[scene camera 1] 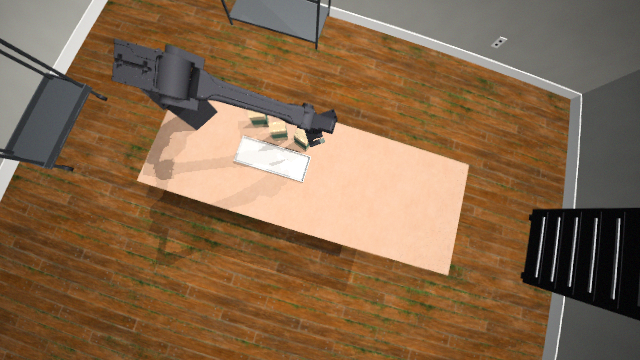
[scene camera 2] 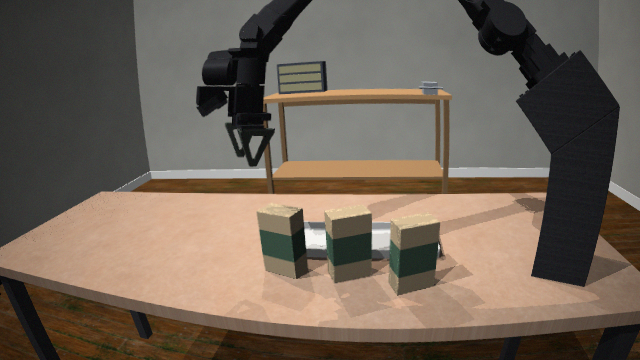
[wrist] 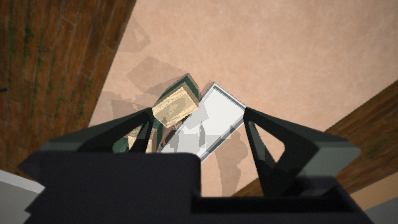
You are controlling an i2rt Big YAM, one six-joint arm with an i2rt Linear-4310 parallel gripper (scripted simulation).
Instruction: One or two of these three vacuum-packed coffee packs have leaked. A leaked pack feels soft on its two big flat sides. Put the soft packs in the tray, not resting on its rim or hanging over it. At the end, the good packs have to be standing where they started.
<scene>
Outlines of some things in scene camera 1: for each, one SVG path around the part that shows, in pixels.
A white tray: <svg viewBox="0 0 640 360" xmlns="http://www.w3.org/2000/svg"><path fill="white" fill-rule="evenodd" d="M242 137L234 158L235 162L304 182L311 156L246 136Z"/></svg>
</scene>
